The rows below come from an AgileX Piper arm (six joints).
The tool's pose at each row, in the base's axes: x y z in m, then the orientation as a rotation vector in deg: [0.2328, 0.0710, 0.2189, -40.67, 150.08, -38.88]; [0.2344, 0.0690, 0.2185, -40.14, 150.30, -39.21]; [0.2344, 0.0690, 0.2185, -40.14, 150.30, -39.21]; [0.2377, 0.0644, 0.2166, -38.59, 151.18, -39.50]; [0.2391, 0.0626, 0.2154, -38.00, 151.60, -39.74]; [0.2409, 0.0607, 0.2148, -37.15, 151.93, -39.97]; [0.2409, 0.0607, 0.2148, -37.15, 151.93, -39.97]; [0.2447, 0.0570, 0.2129, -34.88, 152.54, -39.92]
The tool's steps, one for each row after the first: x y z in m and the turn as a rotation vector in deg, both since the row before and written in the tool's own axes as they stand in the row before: [-0.0001, -0.0019, 0.0017, 0.21, 0.30, 0.31]; [0.0000, 0.0000, 0.0000, 0.00, 0.00, 0.00]; [0.0001, -0.0037, 0.0047, 0.11, 0.84, 1.01]; [0.0000, -0.0013, 0.0022, 0.09, 0.45, 0.36]; [-0.0004, -0.0018, 0.0020, 0.15, 0.36, 0.54]; [0.0000, 0.0000, 0.0000, 0.00, 0.00, 0.00]; [-0.0010, -0.0032, 0.0045, 0.11, 0.50, 1.57]
